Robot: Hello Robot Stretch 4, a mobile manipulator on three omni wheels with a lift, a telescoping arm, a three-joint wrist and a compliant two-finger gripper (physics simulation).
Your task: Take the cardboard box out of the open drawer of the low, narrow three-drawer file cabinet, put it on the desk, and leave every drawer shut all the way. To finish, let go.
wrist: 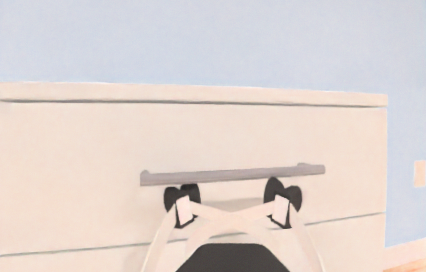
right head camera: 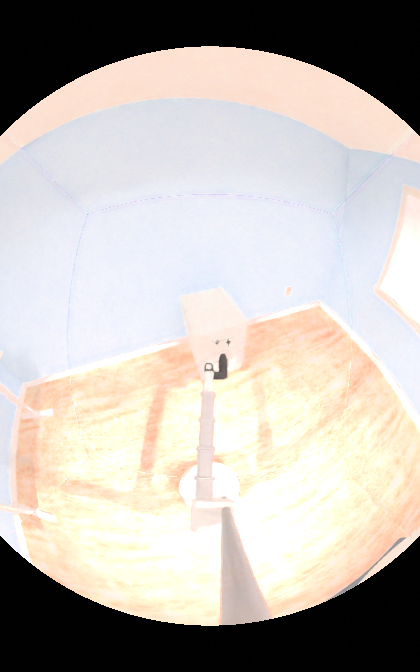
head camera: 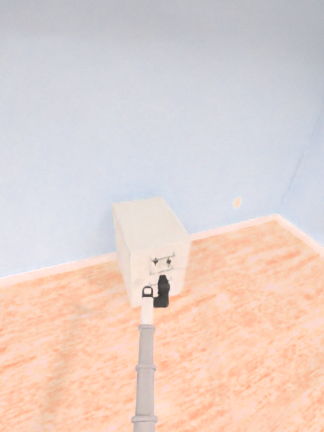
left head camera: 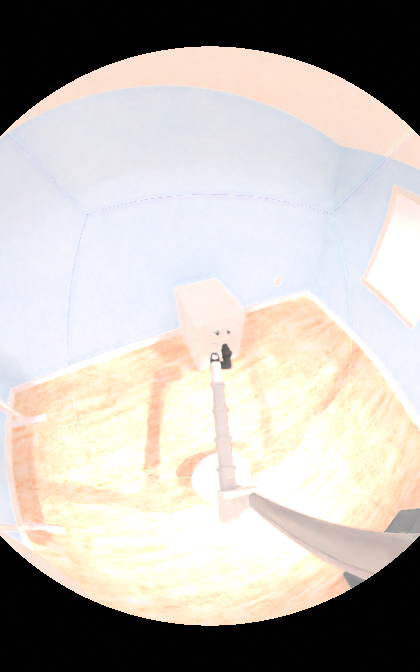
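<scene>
The low white file cabinet (head camera: 150,225) (left head camera: 205,302) (right head camera: 212,312) (wrist: 340,98) stands against the wall. In the wrist view its top drawer front (wrist: 75,150) sits under the cabinet top with a thin dark seam, and looks shut. The drawer's grey bar handle (wrist: 230,175) is just above my fingertips. My gripper (head camera: 162,261) (left head camera: 223,332) (right head camera: 223,342) (wrist: 232,193) is open and empty, its two dark fingertips apart at the drawer front, below the handle; whether they touch it is unclear. The lower drawer front (wrist: 350,237) shows partly. The cardboard box and the drawer's inside are hidden. I cannot make out the desk.
My extended arm (head camera: 145,350) (left head camera: 221,425) (right head camera: 206,430) reaches over the wooden floor (head camera: 250,350). A wall outlet (head camera: 237,202) (left head camera: 278,281) (right head camera: 288,291) (wrist: 420,173) is right of the cabinet. Pale bars (left head camera: 30,419) (right head camera: 37,412) show at the far left.
</scene>
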